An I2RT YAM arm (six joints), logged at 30 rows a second.
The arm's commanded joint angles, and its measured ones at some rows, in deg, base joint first. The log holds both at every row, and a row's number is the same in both.
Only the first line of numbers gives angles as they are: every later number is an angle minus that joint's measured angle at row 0.
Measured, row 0:
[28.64, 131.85, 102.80, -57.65, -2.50, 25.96]
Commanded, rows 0 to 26:
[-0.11, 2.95, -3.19, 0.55, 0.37, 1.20]
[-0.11, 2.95, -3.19, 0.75, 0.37, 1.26]
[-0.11, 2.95, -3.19, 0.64, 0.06, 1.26]
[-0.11, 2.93, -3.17, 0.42, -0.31, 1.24]
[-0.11, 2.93, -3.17, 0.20, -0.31, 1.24]
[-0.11, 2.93, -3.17, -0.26, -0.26, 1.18]
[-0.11, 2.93, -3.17, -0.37, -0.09, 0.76]
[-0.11, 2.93, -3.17, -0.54, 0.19, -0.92]
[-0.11, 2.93, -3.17, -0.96, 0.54, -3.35]
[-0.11, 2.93, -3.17, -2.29, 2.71, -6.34]
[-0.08, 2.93, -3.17, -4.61, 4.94, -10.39]
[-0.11, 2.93, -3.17, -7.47, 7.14, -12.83]
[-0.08, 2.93, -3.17, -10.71, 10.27, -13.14]
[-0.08, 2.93, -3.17, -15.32, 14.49, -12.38]
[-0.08, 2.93, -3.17, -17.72, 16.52, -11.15]
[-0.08, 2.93, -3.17, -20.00, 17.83, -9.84]
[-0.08, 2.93, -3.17, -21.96, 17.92, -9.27]
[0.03, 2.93, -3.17, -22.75, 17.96, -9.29]
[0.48, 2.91, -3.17, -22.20, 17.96, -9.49]
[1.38, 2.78, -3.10, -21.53, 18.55, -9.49]
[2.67, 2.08, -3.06, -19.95, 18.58, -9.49]
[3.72, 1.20, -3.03, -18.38, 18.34, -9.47]
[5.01, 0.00, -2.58, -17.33, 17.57, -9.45]
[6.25, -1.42, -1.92, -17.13, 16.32, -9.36]
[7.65, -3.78, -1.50, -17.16, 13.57, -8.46]
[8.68, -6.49, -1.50, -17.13, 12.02, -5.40]
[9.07, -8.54, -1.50, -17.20, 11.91, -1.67]
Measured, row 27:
[7.26, -1.70, -1.90, -17.48, 15.30, -8.88]
